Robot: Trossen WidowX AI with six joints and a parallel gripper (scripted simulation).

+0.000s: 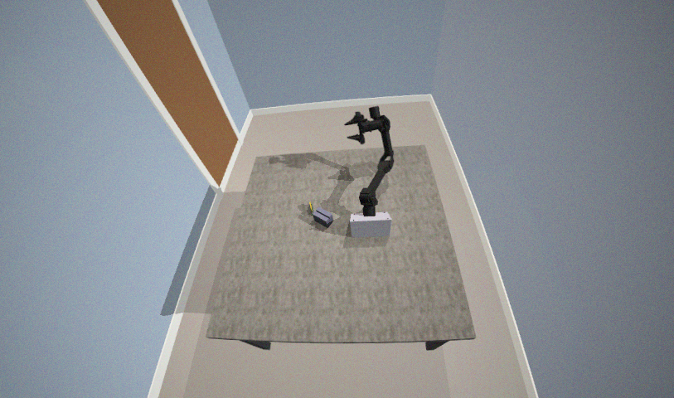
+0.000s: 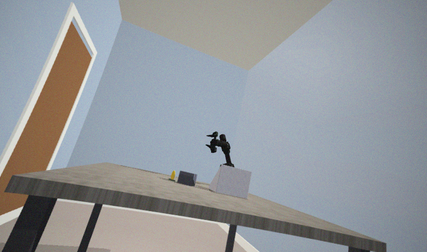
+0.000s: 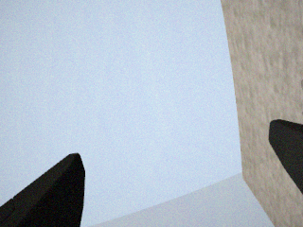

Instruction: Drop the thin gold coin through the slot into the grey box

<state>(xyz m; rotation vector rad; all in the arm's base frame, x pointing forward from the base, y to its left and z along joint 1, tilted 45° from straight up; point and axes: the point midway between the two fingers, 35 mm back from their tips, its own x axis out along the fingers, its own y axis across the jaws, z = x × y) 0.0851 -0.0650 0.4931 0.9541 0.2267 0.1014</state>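
Right now my gripper tip is 220 mm short of the gold coin, 300 mm to the right of it and 330 mm above it.
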